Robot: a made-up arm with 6 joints. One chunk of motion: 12 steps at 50 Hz.
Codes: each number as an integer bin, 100 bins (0 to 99) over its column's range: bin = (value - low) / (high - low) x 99, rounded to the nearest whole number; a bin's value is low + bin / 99 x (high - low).
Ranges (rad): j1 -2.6..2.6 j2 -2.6..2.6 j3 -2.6..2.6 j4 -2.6..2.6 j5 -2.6..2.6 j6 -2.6..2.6
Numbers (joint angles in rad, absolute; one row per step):
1: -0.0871 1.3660 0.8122 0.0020 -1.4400 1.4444
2: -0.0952 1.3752 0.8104 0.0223 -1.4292 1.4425
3: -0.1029 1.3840 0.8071 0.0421 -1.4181 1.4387
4: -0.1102 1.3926 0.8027 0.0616 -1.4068 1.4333
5: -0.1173 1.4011 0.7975 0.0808 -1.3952 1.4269
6: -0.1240 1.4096 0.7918 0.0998 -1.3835 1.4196
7: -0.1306 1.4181 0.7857 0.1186 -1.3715 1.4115
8: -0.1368 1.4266 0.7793 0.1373 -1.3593 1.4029
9: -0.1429 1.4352 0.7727 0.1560 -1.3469 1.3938
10: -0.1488 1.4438 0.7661 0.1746 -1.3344 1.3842
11: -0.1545 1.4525 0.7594 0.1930 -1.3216 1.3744
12: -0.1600 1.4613 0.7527 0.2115 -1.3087 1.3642
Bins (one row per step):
1: 48 76 65 50 22 77
2: 48 76 65 50 22 77
3: 48 76 65 50 23 77
4: 47 76 65 51 23 77
5: 47 76 65 51 23 77
6: 47 76 65 51 23 77
7: 47 76 64 52 23 76
8: 47 77 64 52 24 76
9: 47 77 64 52 24 76
10: 47 77 64 53 24 76
11: 47 77 64 53 24 76
12: 46 77 64 54 25 75

